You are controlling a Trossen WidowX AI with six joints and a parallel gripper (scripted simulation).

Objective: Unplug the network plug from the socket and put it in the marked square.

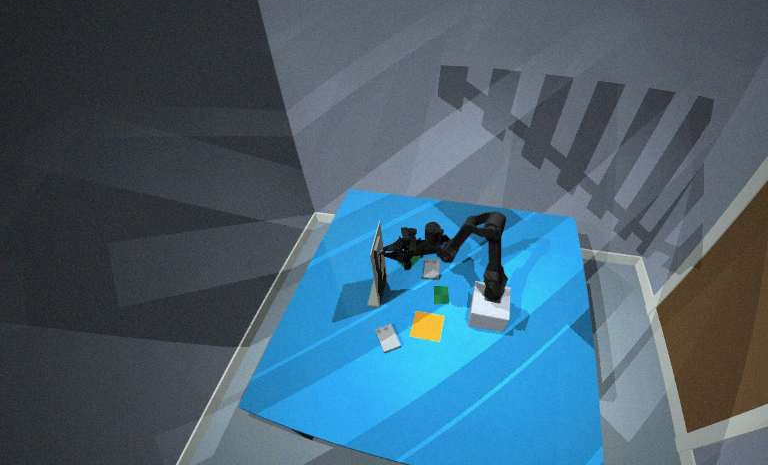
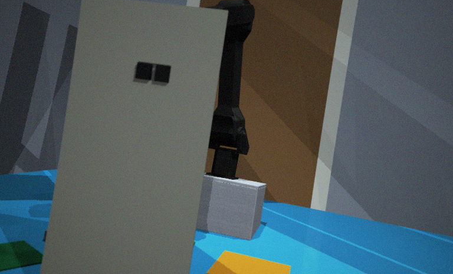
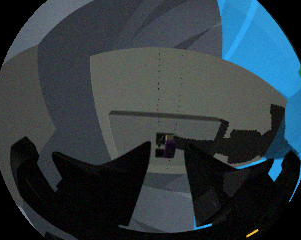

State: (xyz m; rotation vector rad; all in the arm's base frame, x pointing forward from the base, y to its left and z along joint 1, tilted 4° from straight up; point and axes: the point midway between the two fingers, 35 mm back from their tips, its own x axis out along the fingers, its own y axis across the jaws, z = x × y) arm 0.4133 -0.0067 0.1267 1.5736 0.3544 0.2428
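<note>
The network plug lies 10 mm ahead of my gripper tip. Also, from my gripper tip: upright panel: 110 mm below, 30 mm ahead, 10 mm to the left; orange square: 270 mm below, 200 mm behind, 120 mm to the left.
</note>
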